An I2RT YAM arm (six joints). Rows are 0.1 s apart.
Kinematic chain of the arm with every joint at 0, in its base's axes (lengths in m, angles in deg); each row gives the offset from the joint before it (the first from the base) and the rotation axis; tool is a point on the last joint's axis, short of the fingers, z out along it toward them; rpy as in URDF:
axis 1: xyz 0 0 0.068 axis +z
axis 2: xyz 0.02 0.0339 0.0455 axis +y
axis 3: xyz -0.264 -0.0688 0 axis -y
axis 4: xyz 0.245 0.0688 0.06 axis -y
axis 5: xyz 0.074 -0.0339 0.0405 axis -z
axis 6: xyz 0.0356 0 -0.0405 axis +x
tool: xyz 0 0 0 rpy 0 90 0
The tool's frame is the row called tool.
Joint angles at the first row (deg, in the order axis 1, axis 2, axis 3, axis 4, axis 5, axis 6):
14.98 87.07 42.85 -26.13 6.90 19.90
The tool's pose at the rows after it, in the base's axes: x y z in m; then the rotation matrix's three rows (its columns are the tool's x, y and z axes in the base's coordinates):
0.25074 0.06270 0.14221; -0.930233 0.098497 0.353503; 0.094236 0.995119 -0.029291; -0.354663 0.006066 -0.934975
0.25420 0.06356 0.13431; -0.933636 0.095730 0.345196; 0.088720 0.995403 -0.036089; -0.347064 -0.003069 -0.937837
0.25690 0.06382 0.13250; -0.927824 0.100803 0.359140; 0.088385 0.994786 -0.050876; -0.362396 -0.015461 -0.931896
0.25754 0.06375 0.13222; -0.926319 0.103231 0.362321; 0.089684 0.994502 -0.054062; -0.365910 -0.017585 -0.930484
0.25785 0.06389 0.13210; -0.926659 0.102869 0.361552; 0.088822 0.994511 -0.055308; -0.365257 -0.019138 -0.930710
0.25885 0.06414 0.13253; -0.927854 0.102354 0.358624; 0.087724 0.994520 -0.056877; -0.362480 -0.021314 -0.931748
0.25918 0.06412 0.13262; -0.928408 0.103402 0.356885; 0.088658 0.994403 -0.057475; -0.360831 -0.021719 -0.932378
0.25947 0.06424 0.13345; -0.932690 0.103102 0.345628; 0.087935 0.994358 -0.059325; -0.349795 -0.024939 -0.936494
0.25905 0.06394 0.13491; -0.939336 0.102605 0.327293; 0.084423 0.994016 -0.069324; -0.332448 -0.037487 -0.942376
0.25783 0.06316 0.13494; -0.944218 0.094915 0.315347; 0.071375 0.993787 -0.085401; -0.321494 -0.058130 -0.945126
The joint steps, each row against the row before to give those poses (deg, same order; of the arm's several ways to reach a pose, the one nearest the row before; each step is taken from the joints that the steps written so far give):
0.00 0.04 -1.05 1.09 -0.03 -0.39
0.03 2.10 -0.02 1.53 0.27 -0.24
0.04 0.68 0.04 1.27 1.05 -0.03
-0.02 0.13 0.02 0.26 0.21 0.05
0.02 0.11 0.09 -0.04 0.07 -0.02
0.00 0.22 0.37 -0.35 0.04 -0.05
-0.02 0.08 0.14 -0.15 0.00 0.05
0.00 0.16 0.50 -1.05 -0.06 0.02
0.00 0.06 0.65 -1.82 0.28 -0.09
0.00 0.00 0.13 -1.05 0.72 -0.65

